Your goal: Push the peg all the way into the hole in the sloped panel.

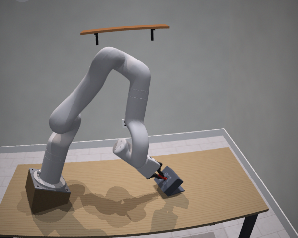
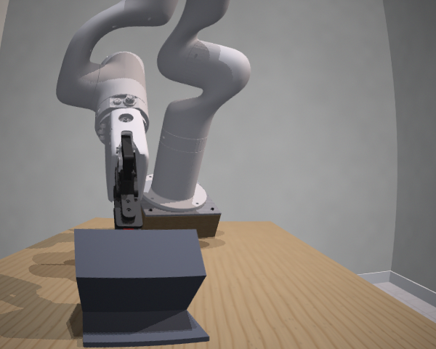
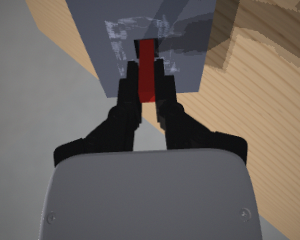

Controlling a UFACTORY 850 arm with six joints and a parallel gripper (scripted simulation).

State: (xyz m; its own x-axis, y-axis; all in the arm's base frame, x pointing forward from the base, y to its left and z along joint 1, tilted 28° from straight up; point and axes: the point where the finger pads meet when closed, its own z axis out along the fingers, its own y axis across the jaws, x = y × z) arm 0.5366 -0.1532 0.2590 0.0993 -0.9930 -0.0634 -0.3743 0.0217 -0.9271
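My hand is 2 cm short of the red peg and 3 cm above it. The rest, counted from my hand: flat base plate: 7 cm ahead, 1 cm to the left, 12 cm below.
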